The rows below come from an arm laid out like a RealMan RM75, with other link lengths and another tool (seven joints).
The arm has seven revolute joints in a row. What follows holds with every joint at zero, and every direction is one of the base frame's. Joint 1 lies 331.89 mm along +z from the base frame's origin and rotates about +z. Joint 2 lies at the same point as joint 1 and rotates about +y. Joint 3 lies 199.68 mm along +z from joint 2 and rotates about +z. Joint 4 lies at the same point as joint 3 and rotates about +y. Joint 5 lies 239.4 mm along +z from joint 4 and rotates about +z. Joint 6 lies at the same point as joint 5 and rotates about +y. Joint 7 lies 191.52 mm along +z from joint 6 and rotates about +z. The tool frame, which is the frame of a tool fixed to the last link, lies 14 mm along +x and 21 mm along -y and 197 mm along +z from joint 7; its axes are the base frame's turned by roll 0, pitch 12.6 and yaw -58.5 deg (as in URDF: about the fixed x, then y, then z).
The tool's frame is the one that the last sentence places.
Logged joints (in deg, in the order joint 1, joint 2, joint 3, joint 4, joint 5, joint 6, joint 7), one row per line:
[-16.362 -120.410 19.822 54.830 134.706 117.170 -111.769]
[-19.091 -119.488 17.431 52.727 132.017 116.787 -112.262]
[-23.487 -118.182 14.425 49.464 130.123 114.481 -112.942]
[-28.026 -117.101 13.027 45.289 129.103 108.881 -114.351]
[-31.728 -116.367 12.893 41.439 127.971 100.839 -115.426]
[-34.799 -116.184 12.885 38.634 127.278 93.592 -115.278]
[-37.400 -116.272 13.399 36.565 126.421 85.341 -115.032]
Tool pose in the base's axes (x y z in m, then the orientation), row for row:
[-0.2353 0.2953 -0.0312 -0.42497 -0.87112 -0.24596 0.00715]
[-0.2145 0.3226 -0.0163 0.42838 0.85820 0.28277 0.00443]
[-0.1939 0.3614 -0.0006 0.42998 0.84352 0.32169 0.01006]
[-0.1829 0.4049 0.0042 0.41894 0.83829 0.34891 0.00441]
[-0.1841 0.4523 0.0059 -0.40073 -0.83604 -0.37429 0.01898]
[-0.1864 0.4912 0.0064 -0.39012 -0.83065 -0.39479 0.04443]
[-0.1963 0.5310 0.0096 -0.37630 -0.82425 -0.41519 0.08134]
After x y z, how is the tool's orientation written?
As a quaternion, x y z w.
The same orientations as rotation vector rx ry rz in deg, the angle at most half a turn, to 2 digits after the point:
[-76.15 -156.09 -44.07]
[76.89 154.04 50.76]
[76.90 150.87 57.54]
[75.20 150.47 62.63]
[-71.27 -148.70 -66.57]
[-68.30 -145.43 -69.12]
[-64.44 -141.14 -71.10]

